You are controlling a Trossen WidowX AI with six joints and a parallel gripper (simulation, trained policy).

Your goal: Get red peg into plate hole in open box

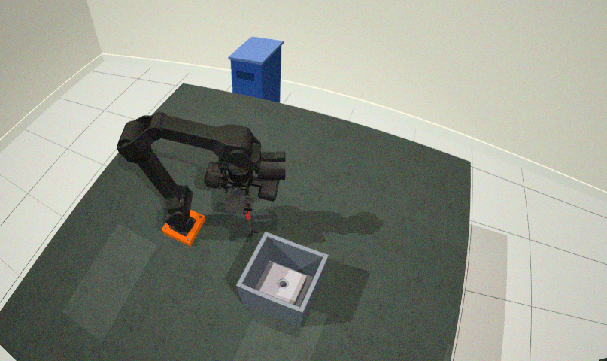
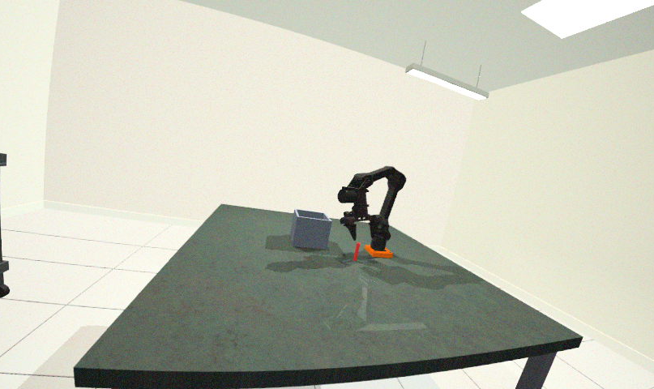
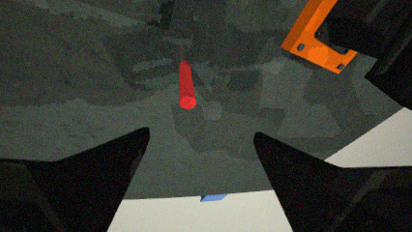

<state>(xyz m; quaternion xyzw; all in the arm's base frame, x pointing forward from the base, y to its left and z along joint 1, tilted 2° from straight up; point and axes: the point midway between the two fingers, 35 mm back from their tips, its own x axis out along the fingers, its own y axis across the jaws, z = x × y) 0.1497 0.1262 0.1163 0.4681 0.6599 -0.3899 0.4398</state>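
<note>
The red peg is 2 cm ahead of my gripper tip, 1 cm to the right of it and 6 cm below it. From my gripper tip the other things lie so: pale plate 20 cm ahead, 19 cm to the right, 6 cm below.
</note>
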